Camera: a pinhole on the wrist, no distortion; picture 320 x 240 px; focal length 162.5 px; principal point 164.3 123.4 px. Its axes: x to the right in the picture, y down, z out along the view. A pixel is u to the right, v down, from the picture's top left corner.
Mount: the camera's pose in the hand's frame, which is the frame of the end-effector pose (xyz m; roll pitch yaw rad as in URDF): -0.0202 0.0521 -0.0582 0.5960 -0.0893 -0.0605
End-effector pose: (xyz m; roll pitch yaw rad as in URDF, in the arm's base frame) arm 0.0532 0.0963 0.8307 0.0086 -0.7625 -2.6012
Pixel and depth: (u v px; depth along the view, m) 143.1 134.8 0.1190
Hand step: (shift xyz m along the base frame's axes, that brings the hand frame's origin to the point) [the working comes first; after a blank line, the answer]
In the camera's frame: -0.0155 0.0083 0.1190

0.0522 0.0390 -0.0023
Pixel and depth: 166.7 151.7 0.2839
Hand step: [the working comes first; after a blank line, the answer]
In the camera's frame: 0.0042 0.0494 0.2839

0.1150 0.1468 0.1148
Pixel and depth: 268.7 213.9 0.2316
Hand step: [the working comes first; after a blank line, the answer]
In the camera's frame: 0.1488 0.1290 0.2316

0.0755 0.0226 0.2288
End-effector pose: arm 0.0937 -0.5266 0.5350 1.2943 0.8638 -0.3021
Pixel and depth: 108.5 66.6 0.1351
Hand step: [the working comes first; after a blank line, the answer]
In the camera's frame: -0.0464 -0.0472 0.1351

-0.0984 -0.0091 0.0284
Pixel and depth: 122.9 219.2 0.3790
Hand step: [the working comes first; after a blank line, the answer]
In the camera's frame: -0.0966 0.2234 0.3790

-0.1046 -0.3315 0.2054
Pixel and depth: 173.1 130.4 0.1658
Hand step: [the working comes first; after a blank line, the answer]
In the camera's frame: 0.0090 0.0071 0.1658

-0.0524 -0.0775 0.0152
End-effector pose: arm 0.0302 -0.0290 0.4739 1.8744 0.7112 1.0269
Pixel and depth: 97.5 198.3 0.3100
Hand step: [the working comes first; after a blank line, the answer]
In the camera's frame: -0.1274 0.1429 0.3100

0.1230 -0.2903 0.0617
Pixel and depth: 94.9 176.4 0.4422
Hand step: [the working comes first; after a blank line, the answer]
In the camera's frame: -0.1889 0.1442 0.4422

0.1284 -0.4339 0.0376
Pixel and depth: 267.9 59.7 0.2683
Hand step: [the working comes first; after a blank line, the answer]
In the camera's frame: 0.1711 -0.1052 0.2683

0.0204 -0.0741 -0.2466
